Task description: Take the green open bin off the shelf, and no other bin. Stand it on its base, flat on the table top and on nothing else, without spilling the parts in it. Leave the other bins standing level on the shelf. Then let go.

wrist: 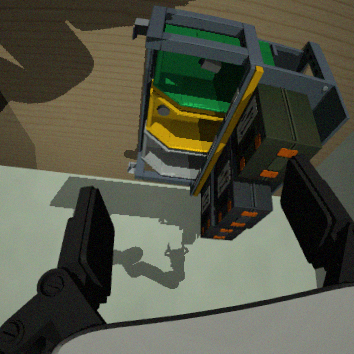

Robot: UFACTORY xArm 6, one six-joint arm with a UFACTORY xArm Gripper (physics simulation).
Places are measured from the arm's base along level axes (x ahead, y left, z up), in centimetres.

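Pixels of known places: gripper, between the fingertips: (195,193).
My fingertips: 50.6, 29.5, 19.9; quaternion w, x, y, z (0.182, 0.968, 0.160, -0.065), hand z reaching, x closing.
Ahead of a thing's pixels: the offset from my fingertips to its middle, as dx, dy, dz. "*": to the spot under its first point. Level surfaces: height alone.
The green open bin @(+6.4, -15.7, -29.7) (175,67) sits in the upper part of the view, inside the grey shelf rack @(+9.5, -27.3, -25.9) (202,48), partly behind its rails. A small grey piece @(+6.8, -16.1, -32.1) (210,65) shows inside it. A yellow bin @(+6.8, -27.7, -29.7) (175,141) and a light grey bin @(+7.2, -38.9, -29.7) (167,165) are beside it in the rack. My gripper (195,193) is open and empty. Its two fingers stand wide apart, below the rack in the view and away from the green bin. The rest of the green bin's contents and its base are hidden.
A yellow strip @(+11.8, -27.4, -23.3) (227,132) runs along the rack's edge. Next to it are an olive case @(* +15.6, -10.9, -18.6) (290,115) and dark grey cases @(+16.0, -27.7, -17.2) (252,197) with orange latches, near the right finger. A wood-grained surface @(dz -34.0) (110,125) lies behind the rack, and a pale green surface (150,305) with shadows lies below.
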